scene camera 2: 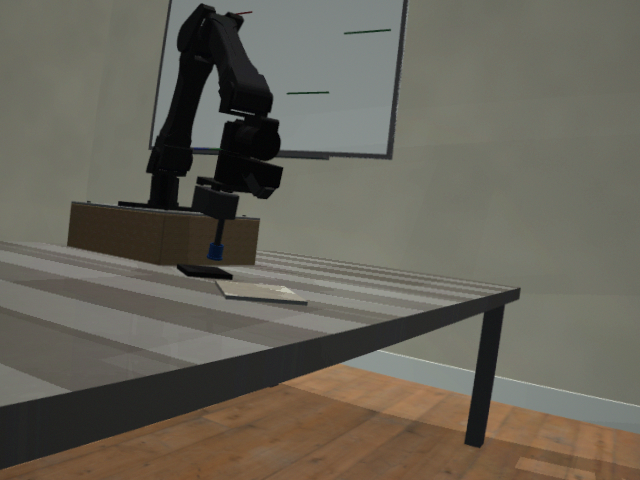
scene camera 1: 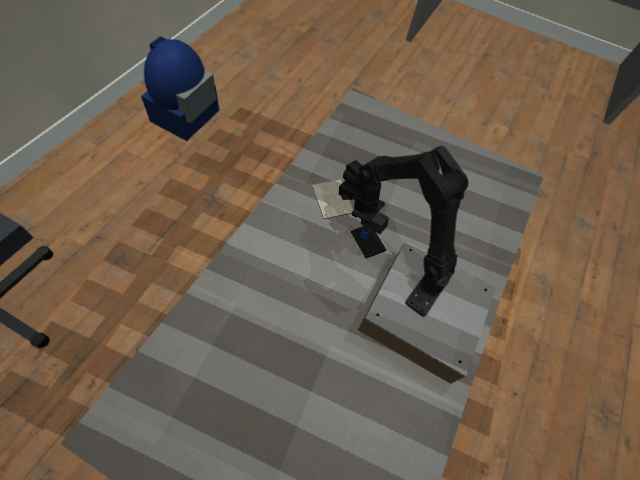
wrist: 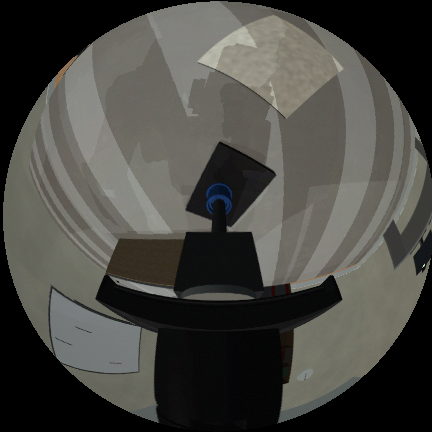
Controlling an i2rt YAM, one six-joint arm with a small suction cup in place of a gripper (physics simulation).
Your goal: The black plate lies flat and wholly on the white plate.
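Places are measured from the arm's base along level axes (x left, y back, z up), in millimetres.
Pixels of known places: hand at its tool point: [scene camera 2: 214, 258] [scene camera 1: 364, 235] [wrist: 218, 193]; arm's base at its link origin: [scene camera 2: 162, 209] [scene camera 1: 430, 287].
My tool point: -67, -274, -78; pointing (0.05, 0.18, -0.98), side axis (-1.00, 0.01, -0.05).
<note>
Ahead of a thing's pixels: the offset from my tool point to its top centre, as dx, dy, dz.
The black plate {-8, +17, -23} [scene camera 1: 373, 248] [scene camera 2: 203, 271] [wrist: 242, 175] lies flat on the striped table, between the box under the arm and the white plate. The larger, pale white plate {-71, -190, -26} [scene camera 1: 329, 201] [scene camera 2: 258, 292] [wrist: 282, 65] also lies flat on the table, apart from the black plate. The arm hides part of the white plate in scene camera 1. My gripper, a blue suction cup [scene camera 1: 364, 234] [scene camera 2: 215, 252] [wrist: 219, 198], is open and holds nothing. It points down over the black plate, with a small gap below it in scene camera 2.
A low box [scene camera 1: 434, 335] [scene camera 2: 116, 232] [wrist: 145, 256] carries the arm's base, close beside the black plate. The table's edge [scene camera 2: 330, 341] runs beyond the white plate. A blue rounded object [scene camera 1: 173, 74] stands off the table in scene camera 1.
</note>
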